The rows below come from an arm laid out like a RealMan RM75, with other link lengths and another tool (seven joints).
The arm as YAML. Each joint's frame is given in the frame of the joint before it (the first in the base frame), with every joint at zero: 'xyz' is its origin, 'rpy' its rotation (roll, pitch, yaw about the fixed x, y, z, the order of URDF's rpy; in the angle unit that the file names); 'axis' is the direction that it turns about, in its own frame. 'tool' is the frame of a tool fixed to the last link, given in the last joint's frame.
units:
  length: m
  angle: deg
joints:
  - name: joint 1
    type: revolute
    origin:
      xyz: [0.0, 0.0, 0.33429]
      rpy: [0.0, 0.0, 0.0]
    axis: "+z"
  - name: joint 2
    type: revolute
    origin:
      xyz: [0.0, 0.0, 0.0]
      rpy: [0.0, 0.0, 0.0]
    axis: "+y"
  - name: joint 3
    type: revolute
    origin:
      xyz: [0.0, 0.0, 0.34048]
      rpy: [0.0, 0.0, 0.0]
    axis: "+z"
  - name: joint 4
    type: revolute
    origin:
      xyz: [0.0, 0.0, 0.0]
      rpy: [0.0, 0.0, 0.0]
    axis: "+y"
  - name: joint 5
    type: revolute
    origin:
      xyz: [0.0, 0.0, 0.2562]
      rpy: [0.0, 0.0, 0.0]
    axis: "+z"
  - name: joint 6
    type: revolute
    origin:
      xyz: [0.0, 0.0, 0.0]
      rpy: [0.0, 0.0, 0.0]
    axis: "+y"
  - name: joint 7
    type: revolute
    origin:
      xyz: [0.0, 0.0, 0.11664]
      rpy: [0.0, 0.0, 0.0]
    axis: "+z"
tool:
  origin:
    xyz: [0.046, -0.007, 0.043]
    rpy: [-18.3, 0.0, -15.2]
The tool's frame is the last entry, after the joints.
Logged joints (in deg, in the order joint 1, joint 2, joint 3, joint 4, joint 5, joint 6, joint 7), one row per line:
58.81 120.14 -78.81 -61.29 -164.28 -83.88 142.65
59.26 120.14 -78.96 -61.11 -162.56 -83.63 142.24
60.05 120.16 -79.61 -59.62 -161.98 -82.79 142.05
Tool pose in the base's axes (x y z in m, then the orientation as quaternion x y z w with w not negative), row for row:
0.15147 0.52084 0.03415 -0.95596 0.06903 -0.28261 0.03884
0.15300 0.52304 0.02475 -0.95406 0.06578 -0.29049 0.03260
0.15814 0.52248 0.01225 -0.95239 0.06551 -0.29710 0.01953
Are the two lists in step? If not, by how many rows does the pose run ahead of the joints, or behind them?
The pose runs 2 rows ahead of the joints: the pose in row i belongs to the joints in row i + 2.
